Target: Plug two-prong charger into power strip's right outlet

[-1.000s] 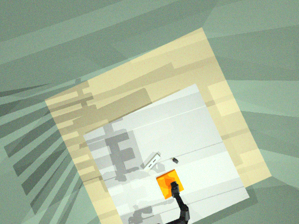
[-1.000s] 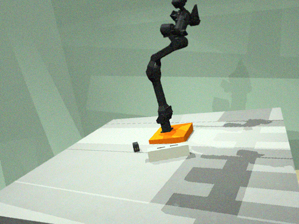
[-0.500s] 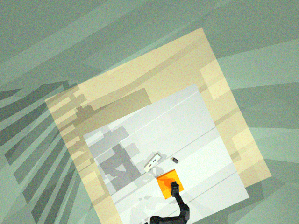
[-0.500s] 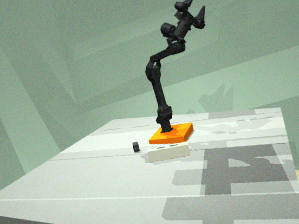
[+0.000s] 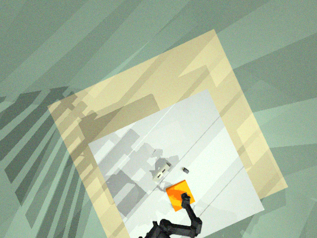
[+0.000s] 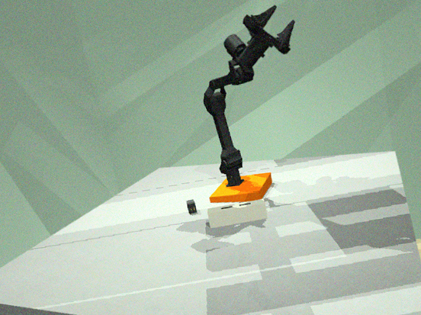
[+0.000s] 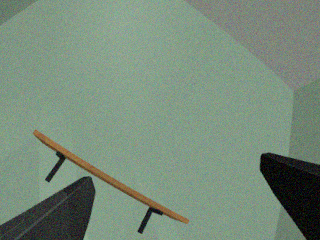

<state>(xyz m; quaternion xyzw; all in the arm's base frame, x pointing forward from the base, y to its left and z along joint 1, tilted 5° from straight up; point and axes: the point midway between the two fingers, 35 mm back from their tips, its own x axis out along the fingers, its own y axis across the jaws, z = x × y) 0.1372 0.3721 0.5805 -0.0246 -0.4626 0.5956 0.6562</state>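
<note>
My gripper tip is 63 cm above the black two-prong charger, 44 cm to the left of it and 7 cm short of it.
</note>
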